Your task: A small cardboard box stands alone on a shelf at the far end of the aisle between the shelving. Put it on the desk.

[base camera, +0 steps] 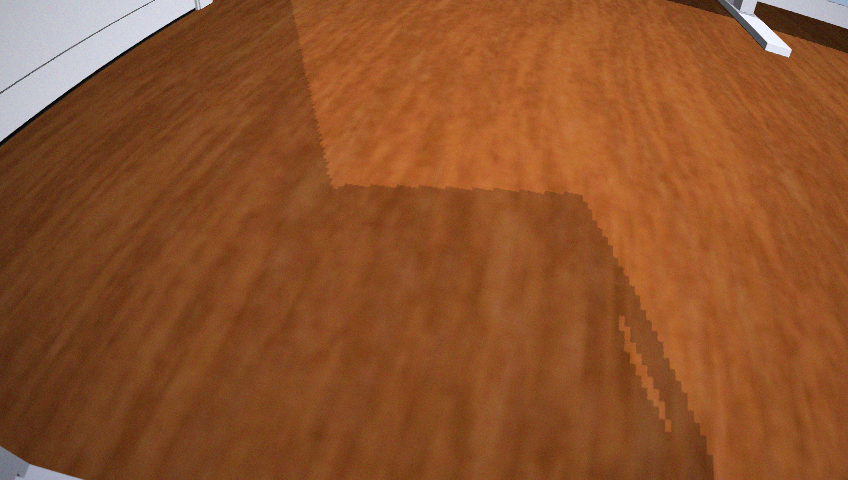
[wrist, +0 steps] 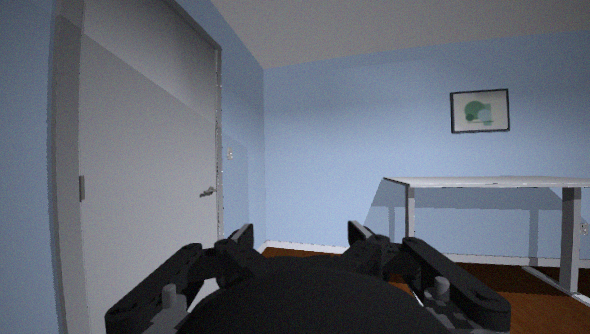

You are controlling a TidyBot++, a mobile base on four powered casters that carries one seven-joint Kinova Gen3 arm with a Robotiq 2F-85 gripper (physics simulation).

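Places are measured from the arm's base along level axes (x ahead, y right, z down), in centimetres.
Pixels of known places: gripper, fingertip midpoint: (wrist: 300, 232).
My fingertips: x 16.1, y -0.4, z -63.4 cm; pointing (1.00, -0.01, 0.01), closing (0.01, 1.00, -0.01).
Behind a point stands the place of what it marks.
My gripper (wrist: 300, 232) @(y -0.4, x 16.1, z -63.4 cm) is open and empty, with its two black fingers spread apart at the lower middle of the wrist view. A white-topped desk (wrist: 480, 182) @(y 130.8, x 120.6, z -55.3 cm) stands ahead and to the right in the wrist view, some way beyond the fingers, against the blue wall. In the base camera view a white foot of the desk (base camera: 758, 30) @(y 93.2, x 134.3, z 37.2 cm) shows at the upper right. The small cardboard box, the shelf and the aisle do not show in either view.
A grey door (wrist: 145, 165) @(y -77.5, x 81.5, z -71.3 cm) with a handle is at the left in the wrist view. A framed picture (wrist: 480, 111) @(y 194.3, x 176.8, z -124.4 cm) hangs on the blue wall (wrist: 340, 130) @(y 51.1, x 210.1, z -112.4 cm) above the desk. A white panel (base camera: 65, 47) @(y -75.8, x 89.3, z 30.2 cm) stands on the wooden floor (base camera: 476, 107) @(y 5.5, x 72.7, z 39.7 cm) at the upper left of the base view.
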